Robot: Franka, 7 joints.
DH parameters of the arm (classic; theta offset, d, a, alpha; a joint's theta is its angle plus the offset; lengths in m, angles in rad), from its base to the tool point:
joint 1: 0 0.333 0 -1.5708
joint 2: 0 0 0 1.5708
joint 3: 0 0.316 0.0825 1.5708
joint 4: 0 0 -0.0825 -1.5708
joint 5: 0 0.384 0 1.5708
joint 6: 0 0 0.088 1.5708
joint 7: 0 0.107 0 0
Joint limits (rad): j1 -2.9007..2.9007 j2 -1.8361..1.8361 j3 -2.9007..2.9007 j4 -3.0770..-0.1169 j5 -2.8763..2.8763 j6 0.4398..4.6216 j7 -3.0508..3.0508
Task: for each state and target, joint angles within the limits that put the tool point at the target. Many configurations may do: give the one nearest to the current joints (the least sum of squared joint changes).
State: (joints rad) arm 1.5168 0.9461 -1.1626 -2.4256 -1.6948 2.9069 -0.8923
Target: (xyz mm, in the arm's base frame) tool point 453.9 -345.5 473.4
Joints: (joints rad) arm 0.8495 0.7703 -1.7513 -2.0877 -1.6646 2.7057 -0.8923
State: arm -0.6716 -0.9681 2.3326 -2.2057 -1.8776 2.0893 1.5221
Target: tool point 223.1 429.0 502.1
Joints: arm -0.4207 -1.1228 1.4193 -2.3448 -1.7772 1.7275 1.5221
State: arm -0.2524 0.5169 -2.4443 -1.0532 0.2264 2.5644 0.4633
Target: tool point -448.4 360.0 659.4
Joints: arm -0.9353 0.1104 -2.9007 -1.8053 0.2081 2.3642 0.4633
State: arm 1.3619 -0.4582 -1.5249 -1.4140 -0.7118 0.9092 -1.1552
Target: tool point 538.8 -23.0 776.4
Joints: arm 1.7910 -0.3253 -1.3943 -1.2351 -0.7769 1.4349 -1.1552
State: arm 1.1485 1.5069 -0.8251 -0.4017 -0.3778 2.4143 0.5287
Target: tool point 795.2 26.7 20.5
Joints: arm 0.3248 1.7502 -0.9387 -0.5664 -0.3684 2.5216 0.5287
